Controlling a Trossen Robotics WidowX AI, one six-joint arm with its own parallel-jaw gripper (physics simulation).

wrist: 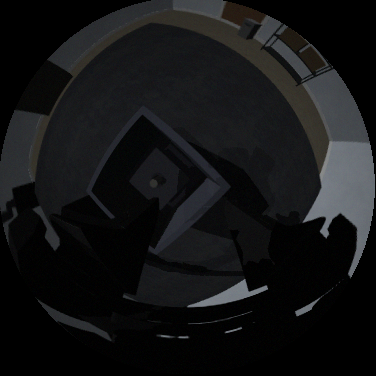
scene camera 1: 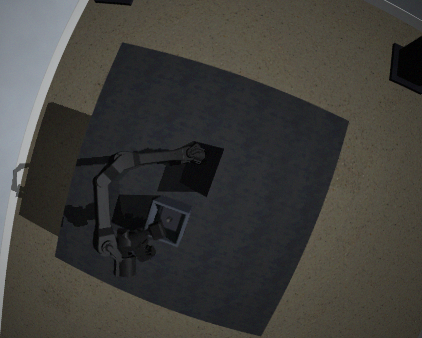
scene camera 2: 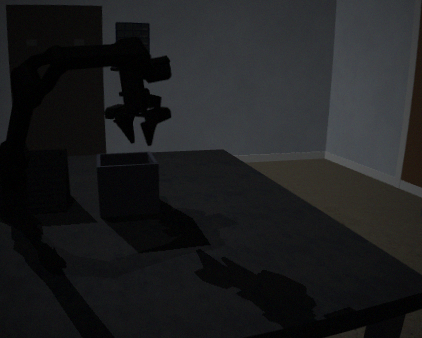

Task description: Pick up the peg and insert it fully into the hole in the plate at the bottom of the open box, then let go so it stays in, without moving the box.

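Places are measured from the arm's base along level axes (x back, y right, z up), in centimetres.
Pixels of known places: gripper, fingertip midpoint: (wrist: 192,203) (scene camera 1: 149,232) (scene camera 2: 141,144); arm's base at its link origin: (scene camera 1: 203,156) (scene camera 2: 14,181).
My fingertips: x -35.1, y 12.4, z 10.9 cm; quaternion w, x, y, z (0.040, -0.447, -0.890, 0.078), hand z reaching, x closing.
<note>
For each thing: its top centre in the pictures, then the offset to it from my fingertips. Level surfaces: height alone.
- open box at its top centre: (wrist: 143,189) (scene camera 2: 125,158) (scene camera 1: 165,224) dx +3.6, dy -4.6, dz -4.7 cm
- plate at its top centre: (wrist: 156,179) (scene camera 1: 169,219) dx +3.6, dy -4.6, dz -12.4 cm
- peg at its top centre: (wrist: 153,182) (scene camera 1: 168,220) dx +3.7, dy -4.6, dz -9.7 cm
- dark table at its surface level: dz -18.5 cm
The open box (scene camera 1: 184,231) (scene camera 2: 129,192) (wrist: 200,201) stands upright on the table, with the plate (wrist: 159,162) at its bottom. The peg (scene camera 1: 168,220) (wrist: 154,183) shows as a small, pale round end at the plate, inside the box. It looks upright and seems to be in the hole, but its depth cannot be told. In scene camera 2 the box's walls hide it. My gripper (scene camera 2: 141,143) (wrist: 192,203) is open and empty. It points down, with its fingertips a little above the rim, toward the right side of the box in scene camera 2.
The arm (scene camera 1: 102,200) (scene camera 2: 87,56) reaches over the dark table (scene camera 1: 260,175) (scene camera 2: 250,225). A dark block (scene camera 2: 47,180) stands left of the box in scene camera 2. The box's walls rise around the peg. Shadows of arm and box fall across the table.
</note>
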